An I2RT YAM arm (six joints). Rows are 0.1 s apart.
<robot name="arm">
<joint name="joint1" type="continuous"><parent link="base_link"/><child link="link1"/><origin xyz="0.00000 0.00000 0.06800" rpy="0.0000 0.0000 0.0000"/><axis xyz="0 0 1"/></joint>
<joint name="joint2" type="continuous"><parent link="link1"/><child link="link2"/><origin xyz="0.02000 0.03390 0.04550" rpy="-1.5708 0.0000 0.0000"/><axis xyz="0 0 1"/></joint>
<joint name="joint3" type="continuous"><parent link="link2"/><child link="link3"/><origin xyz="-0.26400 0.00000 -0.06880" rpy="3.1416 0.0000 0.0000"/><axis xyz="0 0 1"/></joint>
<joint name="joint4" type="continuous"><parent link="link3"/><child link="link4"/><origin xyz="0.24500 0.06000 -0.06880" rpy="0.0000 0.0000 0.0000"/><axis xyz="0 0 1"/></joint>
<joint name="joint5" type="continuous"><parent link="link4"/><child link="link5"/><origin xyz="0.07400 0.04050 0.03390" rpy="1.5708 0.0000 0.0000"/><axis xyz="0 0 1"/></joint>
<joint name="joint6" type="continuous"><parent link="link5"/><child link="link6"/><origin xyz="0.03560 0.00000 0.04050" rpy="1.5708 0.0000 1.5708"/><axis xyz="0 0 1"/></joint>
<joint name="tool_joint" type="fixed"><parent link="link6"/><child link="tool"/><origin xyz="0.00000 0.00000 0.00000" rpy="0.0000 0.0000 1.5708"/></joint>
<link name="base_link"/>
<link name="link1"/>
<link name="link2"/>
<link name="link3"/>
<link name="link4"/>
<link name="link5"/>
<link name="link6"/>
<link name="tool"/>
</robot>
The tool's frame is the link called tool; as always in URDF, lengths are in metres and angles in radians. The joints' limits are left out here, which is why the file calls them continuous.
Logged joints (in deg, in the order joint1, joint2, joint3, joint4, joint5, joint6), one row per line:
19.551, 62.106, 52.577, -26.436, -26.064, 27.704
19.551, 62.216, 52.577, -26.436, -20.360, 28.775
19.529, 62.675, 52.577, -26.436, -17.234, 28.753
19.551, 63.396, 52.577, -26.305, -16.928, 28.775
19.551, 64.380, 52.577, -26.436, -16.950, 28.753
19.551, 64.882, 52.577, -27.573, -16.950, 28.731
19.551, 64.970, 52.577, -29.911, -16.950, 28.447
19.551, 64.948, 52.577, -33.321, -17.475, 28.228
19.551, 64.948, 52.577, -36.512, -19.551, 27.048
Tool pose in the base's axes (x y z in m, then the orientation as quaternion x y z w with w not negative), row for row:
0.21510, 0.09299, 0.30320, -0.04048, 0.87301, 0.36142, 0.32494
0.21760, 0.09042, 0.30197, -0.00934, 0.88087, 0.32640, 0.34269
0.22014, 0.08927, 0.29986, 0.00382, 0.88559, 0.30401, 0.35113
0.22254, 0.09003, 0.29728, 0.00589, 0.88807, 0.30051, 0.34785
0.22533, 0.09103, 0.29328, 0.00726, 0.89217, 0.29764, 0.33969
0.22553, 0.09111, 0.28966, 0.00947, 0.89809, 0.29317, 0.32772
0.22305, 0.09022, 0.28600, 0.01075, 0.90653, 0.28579, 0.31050
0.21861, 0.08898, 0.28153, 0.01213, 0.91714, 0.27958, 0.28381
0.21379, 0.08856, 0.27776, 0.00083, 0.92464, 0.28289, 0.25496
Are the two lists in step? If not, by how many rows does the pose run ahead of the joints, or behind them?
They are in step.
